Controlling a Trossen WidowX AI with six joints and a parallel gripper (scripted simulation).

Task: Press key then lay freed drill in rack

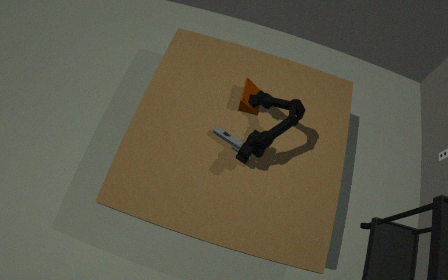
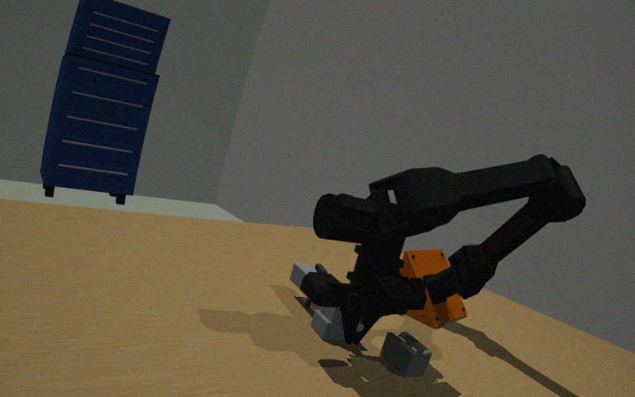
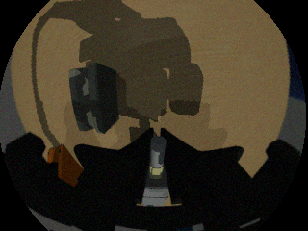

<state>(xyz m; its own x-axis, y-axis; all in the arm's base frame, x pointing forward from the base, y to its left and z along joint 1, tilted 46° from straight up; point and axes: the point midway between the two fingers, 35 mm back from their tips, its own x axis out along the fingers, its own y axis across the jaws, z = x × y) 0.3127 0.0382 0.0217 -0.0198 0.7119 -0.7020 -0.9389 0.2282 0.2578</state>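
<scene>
The drill lies 2 cm behind my gripper tip, 5 cm to the right of it and 3 cm above it. Round my gripper tip: dark blue key: 5 cm behind, 14 cm to the right, 3 cm above; then grey holder block: 4 cm behind, 12 cm to the right, 2 cm above; then grey rack: 6 cm behind, 6 cm to the left.
</scene>
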